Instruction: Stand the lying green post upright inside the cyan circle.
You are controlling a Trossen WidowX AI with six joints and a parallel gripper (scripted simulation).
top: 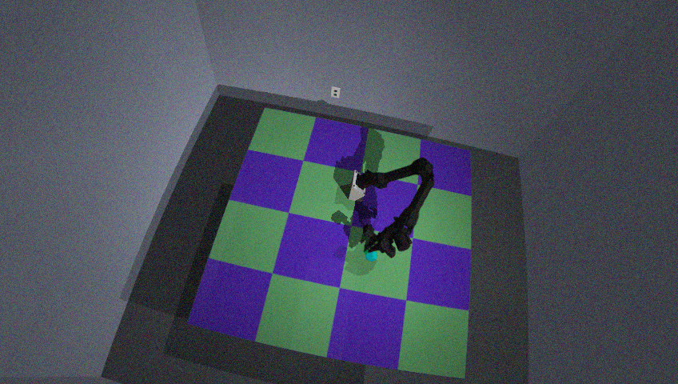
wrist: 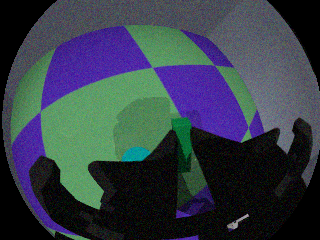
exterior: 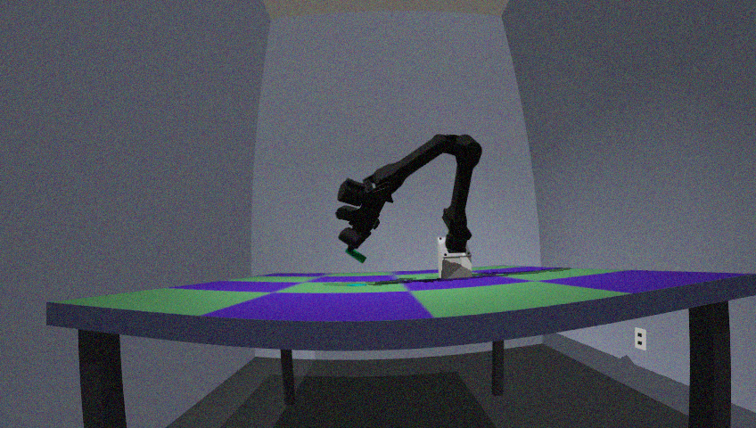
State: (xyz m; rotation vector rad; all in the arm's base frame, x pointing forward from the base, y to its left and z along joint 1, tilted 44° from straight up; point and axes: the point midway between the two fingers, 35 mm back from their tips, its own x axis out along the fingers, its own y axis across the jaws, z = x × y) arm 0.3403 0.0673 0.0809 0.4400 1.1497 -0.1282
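Now: the cyan circle 2 cm behind my gripper tip, 4 cm to the left of it and 11 cm below it. The rest, counted from my gripper tip: green post (2 cm behind, 1 cm below).
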